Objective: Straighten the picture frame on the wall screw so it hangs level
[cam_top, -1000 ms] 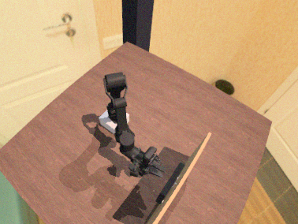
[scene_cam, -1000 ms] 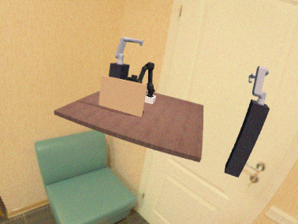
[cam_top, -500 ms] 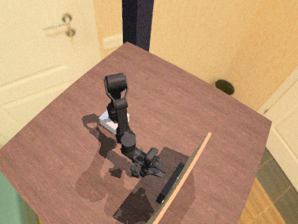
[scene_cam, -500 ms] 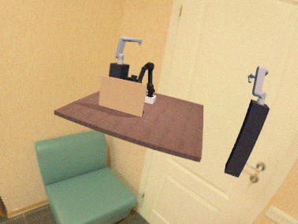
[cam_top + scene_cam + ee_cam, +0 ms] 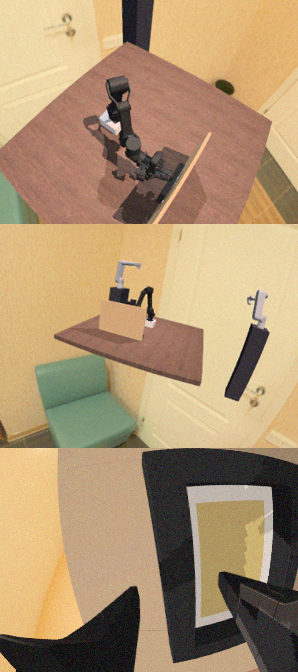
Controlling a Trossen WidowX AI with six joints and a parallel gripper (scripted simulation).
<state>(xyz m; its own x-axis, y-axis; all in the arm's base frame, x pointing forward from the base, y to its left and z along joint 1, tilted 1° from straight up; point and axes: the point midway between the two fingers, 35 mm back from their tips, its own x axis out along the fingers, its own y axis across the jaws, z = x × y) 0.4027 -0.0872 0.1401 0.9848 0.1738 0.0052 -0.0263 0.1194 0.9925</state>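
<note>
The picture frame lies 50 mm below my gripper tip and 20 mm ahead of it. Round my gripper tip: wall panel (60 mm below, 30 mm ahead).
</note>
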